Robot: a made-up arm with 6 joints. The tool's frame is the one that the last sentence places.
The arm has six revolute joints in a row. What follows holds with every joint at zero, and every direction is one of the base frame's. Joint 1 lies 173 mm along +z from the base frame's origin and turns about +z. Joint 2 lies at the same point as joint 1 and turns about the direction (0.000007, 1, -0.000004). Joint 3 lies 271 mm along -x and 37 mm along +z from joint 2 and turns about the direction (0.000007, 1, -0.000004). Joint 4 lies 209 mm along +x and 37 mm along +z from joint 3 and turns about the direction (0.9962, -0.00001, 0.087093). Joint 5 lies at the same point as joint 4 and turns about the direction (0.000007, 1, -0.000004). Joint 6 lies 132 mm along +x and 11 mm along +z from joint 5 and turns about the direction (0.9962, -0.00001, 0.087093). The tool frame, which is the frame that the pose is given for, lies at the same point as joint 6; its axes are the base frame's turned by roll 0, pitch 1.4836 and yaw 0 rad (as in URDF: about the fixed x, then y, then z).
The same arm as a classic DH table. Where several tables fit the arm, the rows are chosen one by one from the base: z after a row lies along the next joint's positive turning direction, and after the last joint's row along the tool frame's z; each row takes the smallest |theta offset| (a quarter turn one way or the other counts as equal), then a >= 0, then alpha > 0; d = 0 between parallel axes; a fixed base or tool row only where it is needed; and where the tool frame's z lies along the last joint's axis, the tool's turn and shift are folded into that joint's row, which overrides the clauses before.
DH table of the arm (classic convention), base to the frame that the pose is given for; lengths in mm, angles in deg. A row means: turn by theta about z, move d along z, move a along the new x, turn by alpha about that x. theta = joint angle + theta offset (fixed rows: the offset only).
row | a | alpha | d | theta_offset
joint 1 | 0 | -90 | 173 | 0
joint 2 | -273.5 | 0 | 0 | 7.77
joint 3 | -18.7 | 90 | 0 | 77.23
joint 4 | 0 | -90 | 211.4 | 0
joint 5 | 0.5 | 90 | 0 | 0
joint 6 | 0 | 0 | 132.5 | 0

